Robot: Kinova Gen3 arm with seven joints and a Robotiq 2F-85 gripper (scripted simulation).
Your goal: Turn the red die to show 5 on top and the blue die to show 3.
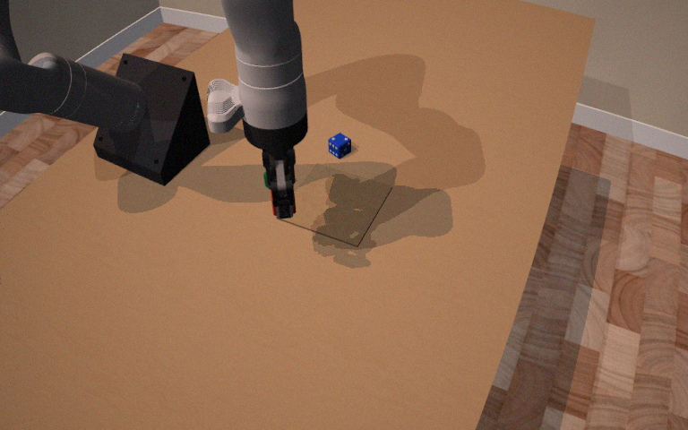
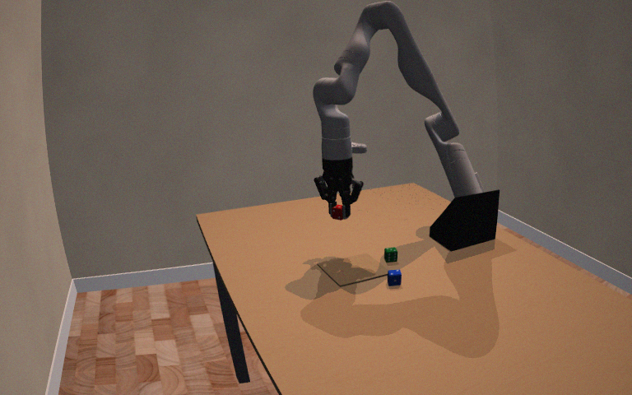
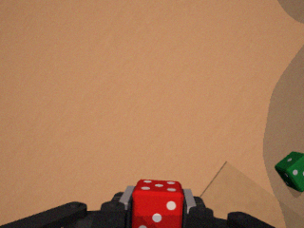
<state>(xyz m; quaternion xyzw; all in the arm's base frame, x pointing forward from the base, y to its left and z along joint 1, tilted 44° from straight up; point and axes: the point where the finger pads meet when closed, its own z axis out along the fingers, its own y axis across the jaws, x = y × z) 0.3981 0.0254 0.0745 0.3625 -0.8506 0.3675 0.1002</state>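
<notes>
My hand is 120 mm to the right of the thin tan mat, 110 mm above it and 10 mm past it. From my hand the other things lie so: blue die: 230 mm to the left, 100 mm below, 70 mm behind; red die: right at my hand; green die: 110 mm behind, 100 mm to the left, 100 mm below.
</notes>
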